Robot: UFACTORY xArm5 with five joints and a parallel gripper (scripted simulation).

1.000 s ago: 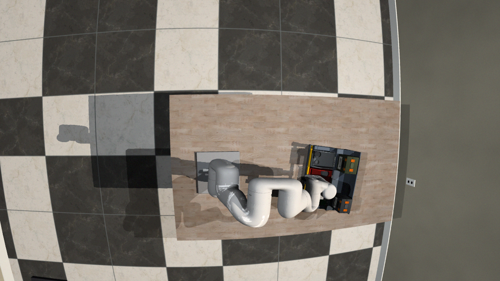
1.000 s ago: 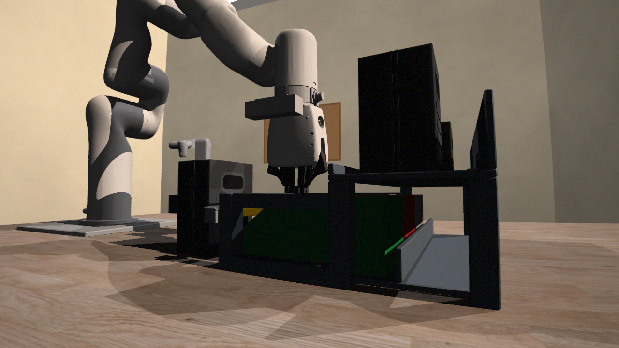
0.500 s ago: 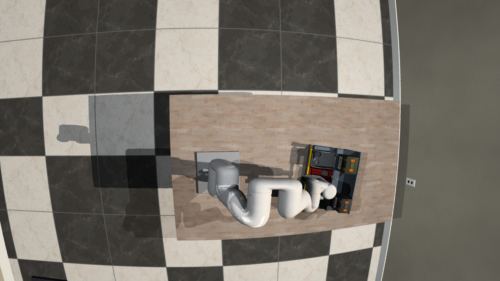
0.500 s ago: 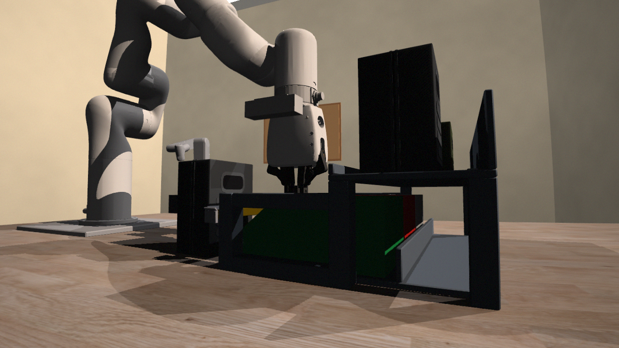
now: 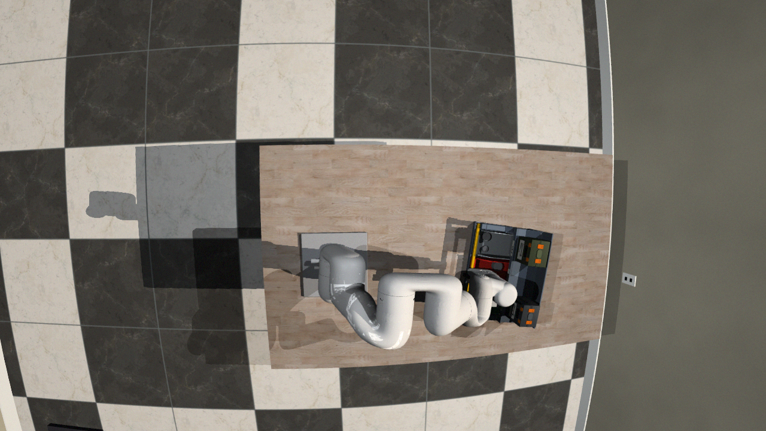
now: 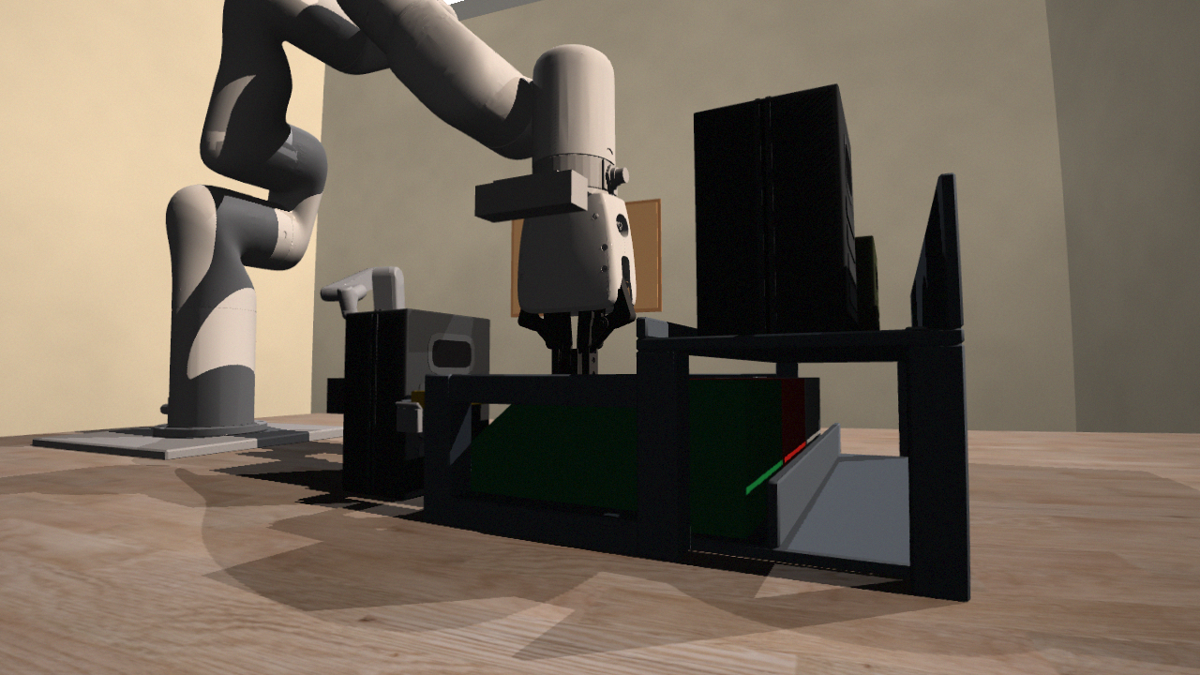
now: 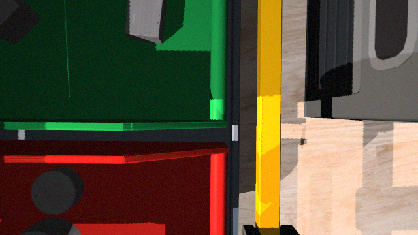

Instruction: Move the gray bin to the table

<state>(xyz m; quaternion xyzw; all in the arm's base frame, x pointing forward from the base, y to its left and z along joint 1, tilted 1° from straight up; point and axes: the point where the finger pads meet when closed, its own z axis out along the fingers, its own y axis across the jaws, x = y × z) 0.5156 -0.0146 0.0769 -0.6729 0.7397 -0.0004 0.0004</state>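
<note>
Right now the red bin is 100 mm ahead of my hand, 40 mm below it and 10 mm to the right of it. The rest, counted from my hand: dark box: 100 mm to the right, 80 mm behind, 20 mm below; then yellow bar: 20 mm below; then dark shelf: 130 mm ahead, 20 mm below, 10 mm to the right.
</note>
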